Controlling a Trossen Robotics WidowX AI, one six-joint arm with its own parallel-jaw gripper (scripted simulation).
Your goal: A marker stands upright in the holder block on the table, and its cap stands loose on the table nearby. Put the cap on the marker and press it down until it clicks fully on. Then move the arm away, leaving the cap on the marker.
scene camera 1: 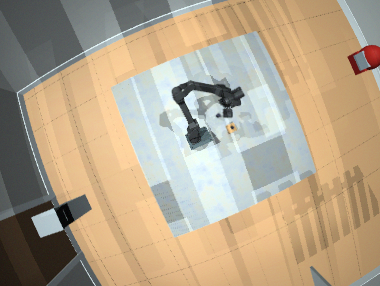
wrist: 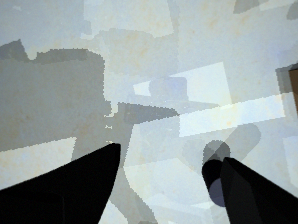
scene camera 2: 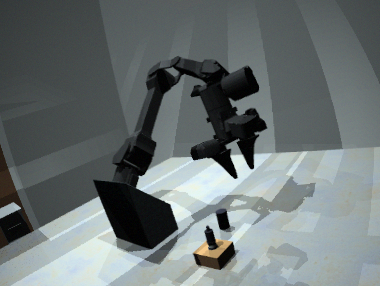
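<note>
The gripper is visible in the pictures, the wrist view among them, and a dark cap can be seen in the pictures too.
</note>
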